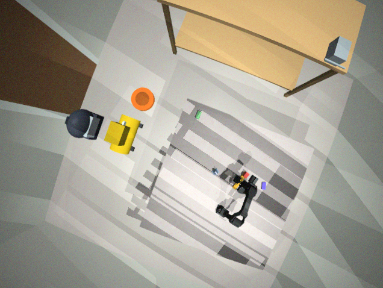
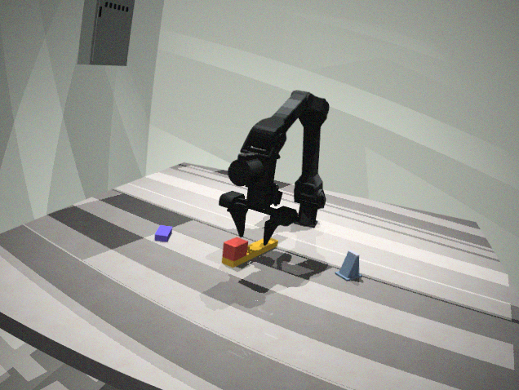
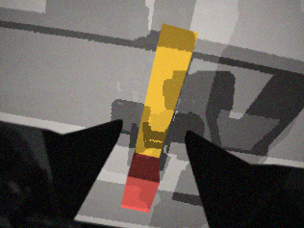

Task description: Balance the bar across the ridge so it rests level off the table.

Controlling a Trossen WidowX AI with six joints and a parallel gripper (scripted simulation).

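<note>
The ridge lies 24 cm to the left of my gripper tip and 2 cm above it. From my gripper tip the other things lie so: small purple block 3 cm ahead, 23 cm to the right, 3 cm below; then small green block 42 cm ahead, 57 cm to the left, 3 cm below.
</note>
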